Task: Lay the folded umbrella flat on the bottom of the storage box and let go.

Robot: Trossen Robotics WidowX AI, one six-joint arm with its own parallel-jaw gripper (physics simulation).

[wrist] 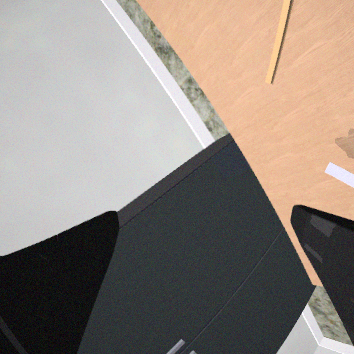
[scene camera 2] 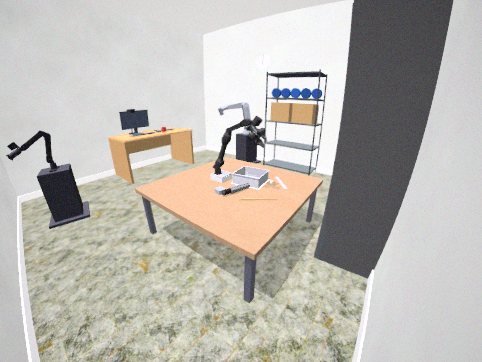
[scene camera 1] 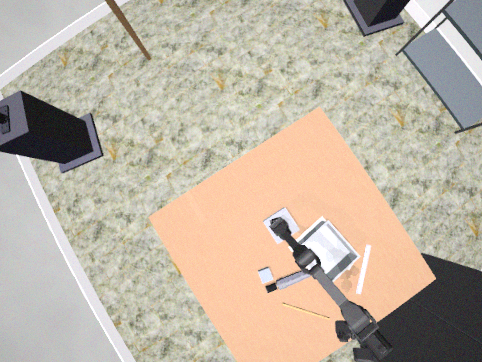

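Where they show: gripper, fingertip midpoint: (wrist: pixel 206 217) (scene camera 2: pixel 265 144); arm's base at its link origin: (scene camera 2: pixel 217 173) (scene camera 1: pixel 276 223).
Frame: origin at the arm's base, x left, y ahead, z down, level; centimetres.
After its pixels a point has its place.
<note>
The folded umbrella (scene camera 1: pixel 292 279) @[z 0.5, x -3.0, y 33.3 cm] (scene camera 2: pixel 240 188) @[z 2.4, x -3.1, y 36.7 cm], grey with a black end, lies on the table beside the storage box; the arm hides its far end in scene camera 1. The storage box (scene camera 1: pixel 346 262) @[z -0.5, x 29.4, y 35.4 cm] (scene camera 2: pixel 248 180) @[z -0.3, x 9.6, y 32.9 cm] is grey, open-topped and stands on the table (scene camera 1: pixel 215 240) @[z 5.7, x -37.7, y -2.7 cm] (scene camera 2: pixel 200 207) @[z 5.7, x -42.3, y 37.5 cm] (wrist: pixel 215 60) @[z 5.7, x -0.4, y 77.0 cm]. My gripper (scene camera 1: pixel 352 344) @[z -34.6, x 11.1, y 49.4 cm] (scene camera 2: pixel 263 139) @[z -34.6, x 11.1, y 49.4 cm] (wrist: pixel 206 217) @[z -34.6, x 11.1, y 49.4 cm] is open and empty, high above the table, past the box and away from the umbrella. Umbrella and box do not show in the wrist view.
A thin yellow stick (scene camera 1: pixel 306 310) @[z 4.8, x -1.7, y 55.5 cm] (scene camera 2: pixel 259 199) @[z 5.1, x -1.6, y 57.2 cm] (wrist: pixel 278 42) @[z 4.5, x 2.7, y 59.9 cm] and a white bar (scene camera 1: pixel 364 269) @[z 5.5, x 40.2, y 46.4 cm] (scene camera 2: pixel 281 182) @[z 5.4, x 39.8, y 46.9 cm] (wrist: pixel 340 175) @[z 5.5, x 33.6, y 55.7 cm] lie on the table. A small pale block (scene camera 1: pixel 265 275) @[z 2.1, x -16.7, y 26.1 cm] (scene camera 2: pixel 219 190) @[z 2.1, x -19.2, y 29.1 cm] lies by the umbrella's black end. A tall dark cabinet (scene camera 1: pixel 445 300) (scene camera 2: pixel 390 140) (wrist: pixel 200 270) stands by the table.
</note>
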